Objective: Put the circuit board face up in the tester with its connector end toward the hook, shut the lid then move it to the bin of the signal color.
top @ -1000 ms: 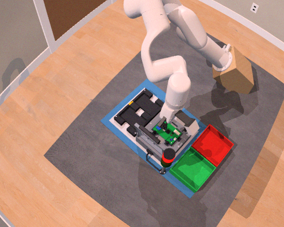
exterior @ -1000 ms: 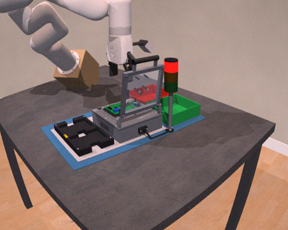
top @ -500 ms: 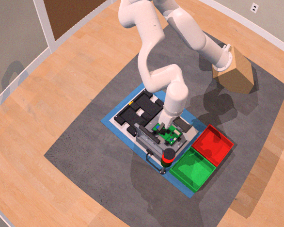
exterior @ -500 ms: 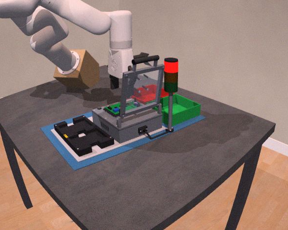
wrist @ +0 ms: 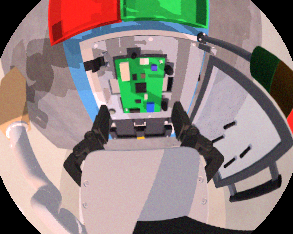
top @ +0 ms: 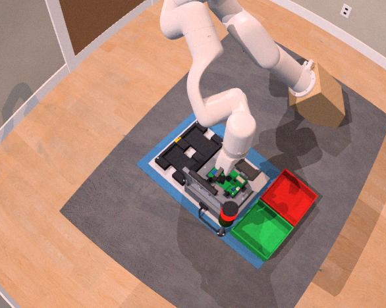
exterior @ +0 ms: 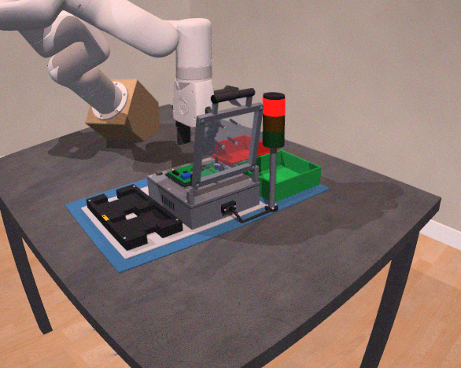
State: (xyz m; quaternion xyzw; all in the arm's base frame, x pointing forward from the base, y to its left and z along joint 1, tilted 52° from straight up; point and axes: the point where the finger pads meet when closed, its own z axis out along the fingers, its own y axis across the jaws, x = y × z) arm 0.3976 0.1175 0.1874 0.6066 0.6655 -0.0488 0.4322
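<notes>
Now: the green circuit board 60 mm below my hand. Also, from my hand: black latch hook (70 mm to the left, 50 mm behind, 40 mm below); then clear lid (120 mm ahead, 50 mm above, 10 mm to the right); then plate (60 mm below, 10 mm to the left, 10 mm ahead).
</notes>
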